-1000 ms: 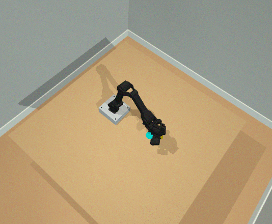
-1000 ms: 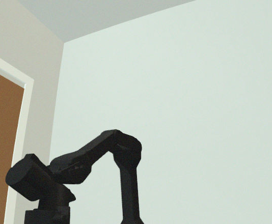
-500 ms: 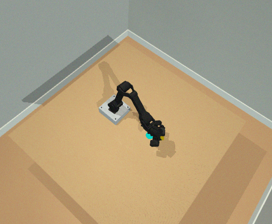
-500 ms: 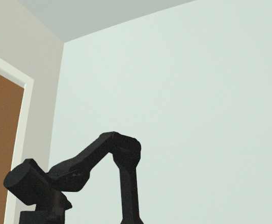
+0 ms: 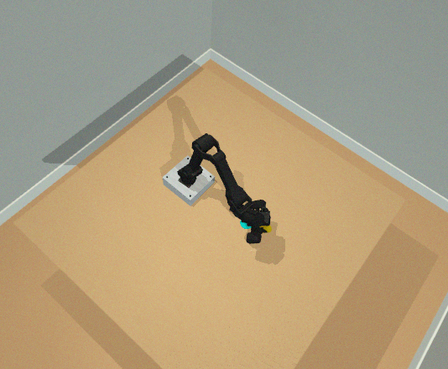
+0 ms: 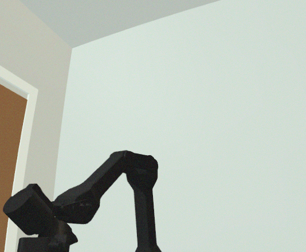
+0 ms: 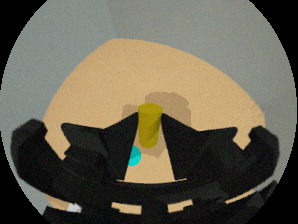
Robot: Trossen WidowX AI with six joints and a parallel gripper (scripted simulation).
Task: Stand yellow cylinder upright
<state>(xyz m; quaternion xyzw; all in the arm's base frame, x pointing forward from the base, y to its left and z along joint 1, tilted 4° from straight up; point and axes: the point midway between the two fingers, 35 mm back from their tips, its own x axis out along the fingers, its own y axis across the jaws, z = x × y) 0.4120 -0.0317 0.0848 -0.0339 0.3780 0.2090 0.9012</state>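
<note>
The cyan circle is 100 mm behind my gripper tip, 10 mm to the left of it and 100 mm below it. Round my gripper tip: yellow tall cylinder 10 mm behind, 20 mm below.
</note>
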